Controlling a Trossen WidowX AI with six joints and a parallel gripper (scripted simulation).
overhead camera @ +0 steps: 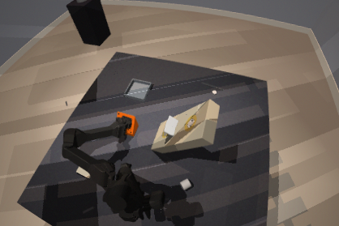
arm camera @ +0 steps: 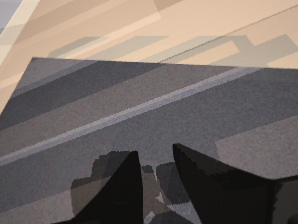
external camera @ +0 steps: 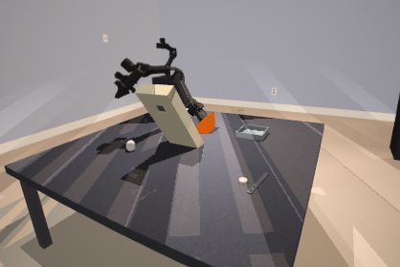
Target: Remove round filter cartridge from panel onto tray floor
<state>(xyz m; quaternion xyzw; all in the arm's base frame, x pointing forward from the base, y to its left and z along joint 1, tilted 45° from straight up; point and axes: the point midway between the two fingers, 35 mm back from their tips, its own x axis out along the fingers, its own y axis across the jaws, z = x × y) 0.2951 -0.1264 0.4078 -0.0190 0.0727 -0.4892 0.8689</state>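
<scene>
Now: gripper tip 41 cm to the right of the round filter cartridge, 6 cm short of it and 2 cm below it. From my gripper tip the other things lie so: small grey bar: 32 cm behind, 24 cm below, 10 cm to the right; pale flat block: 44 cm behind, 23 cm below, 7 cm to the left; tan service panel: 41 cm to the left, 5 cm below, 1 cm ahead.
</scene>
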